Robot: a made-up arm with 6 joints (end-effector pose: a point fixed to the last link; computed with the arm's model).
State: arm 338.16 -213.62 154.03 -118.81 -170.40 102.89
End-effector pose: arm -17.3 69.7 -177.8 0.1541 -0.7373 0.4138 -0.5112
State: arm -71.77 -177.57 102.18 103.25 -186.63 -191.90
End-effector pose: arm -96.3 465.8 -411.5 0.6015 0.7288 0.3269 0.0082
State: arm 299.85 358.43 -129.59 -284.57 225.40 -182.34
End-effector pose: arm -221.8 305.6 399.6 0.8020 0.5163 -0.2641 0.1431
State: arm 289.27 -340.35 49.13 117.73 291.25 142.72
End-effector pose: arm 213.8 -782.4 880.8 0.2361 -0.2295 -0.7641 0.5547
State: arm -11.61 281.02 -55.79 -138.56 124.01 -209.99
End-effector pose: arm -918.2 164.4 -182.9 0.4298 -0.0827 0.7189 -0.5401
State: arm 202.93 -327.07 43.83 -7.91 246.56 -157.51
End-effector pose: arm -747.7 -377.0 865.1 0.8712 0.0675 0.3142 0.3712
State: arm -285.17 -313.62 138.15 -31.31 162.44 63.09
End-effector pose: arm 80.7 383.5 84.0 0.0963 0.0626 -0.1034 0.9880
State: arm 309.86 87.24 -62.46 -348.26 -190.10 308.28
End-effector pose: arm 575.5 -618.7 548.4 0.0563 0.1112 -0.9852 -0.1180
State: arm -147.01 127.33 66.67 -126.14 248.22 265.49
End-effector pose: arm -190.9 -278.3 -777.6 0.5074 -0.2327 0.4468 -0.6991
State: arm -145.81 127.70 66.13 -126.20 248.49 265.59
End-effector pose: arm -183.9 -281.6 -781.9 0.5145 -0.2398 0.4459 -0.6921
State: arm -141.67 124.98 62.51 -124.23 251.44 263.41
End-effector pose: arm -220.0 -344.1 -781.5 0.4792 -0.3184 0.4540 -0.6804
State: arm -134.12 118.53 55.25 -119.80 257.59 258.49
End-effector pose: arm -287.9 -499.4 -748.9 0.3794 -0.4725 0.4430 -0.6607
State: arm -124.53 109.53 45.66 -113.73 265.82 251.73
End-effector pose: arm -326.5 -736.9 -639.4 0.2174 -0.6424 0.3721 -0.6337
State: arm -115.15 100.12 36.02 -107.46 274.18 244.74
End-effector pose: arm -287.7 -973.5 -449.9 0.0332 -0.7530 0.2508 -0.6074
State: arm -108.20 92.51 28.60 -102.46 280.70 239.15
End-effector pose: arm -207.1 -1123.8 -250.6 0.1171 0.7873 -0.1375 0.5895
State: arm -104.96 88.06 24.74 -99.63 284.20 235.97
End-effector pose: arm -157.0 -1183.4 -123.0 0.2016 0.7852 -0.0757 0.5806
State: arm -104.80 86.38 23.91 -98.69 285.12 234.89
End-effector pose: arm -157.0 -1195.4 -78.9 0.2308 0.7809 -0.0614 0.5771
